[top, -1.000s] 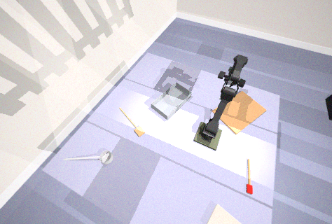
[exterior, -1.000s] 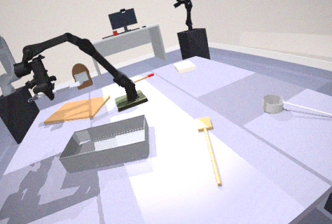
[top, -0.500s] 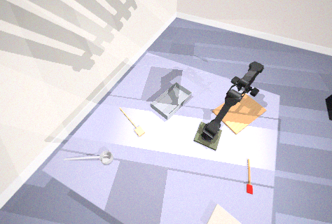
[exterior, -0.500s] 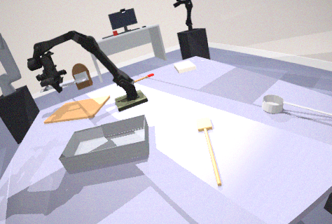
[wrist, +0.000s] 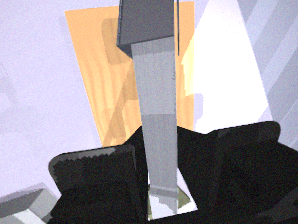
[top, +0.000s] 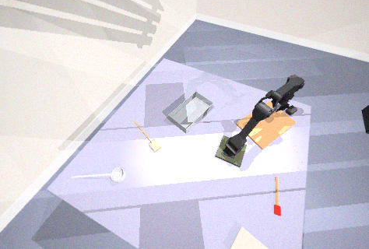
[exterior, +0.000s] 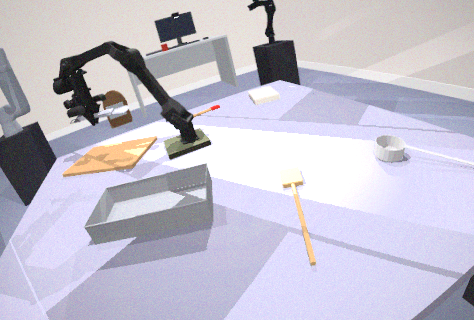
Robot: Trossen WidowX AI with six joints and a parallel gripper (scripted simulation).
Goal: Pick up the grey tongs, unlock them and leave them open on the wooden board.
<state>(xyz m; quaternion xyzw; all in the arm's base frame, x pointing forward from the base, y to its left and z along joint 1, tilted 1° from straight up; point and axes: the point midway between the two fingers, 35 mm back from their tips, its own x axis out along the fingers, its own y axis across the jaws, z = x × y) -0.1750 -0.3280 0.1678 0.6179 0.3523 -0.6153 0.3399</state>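
Right now my gripper tip is 15 cm above the wooden board. Round my gripper tip: white block (5 cm behind, 77 cm to the left, 14 cm below); then red-tipped spatula (13 cm behind, 48 cm to the left, 15 cm below); then grey roasting tin (52 cm ahead, 14 cm to the left, 13 cm below).
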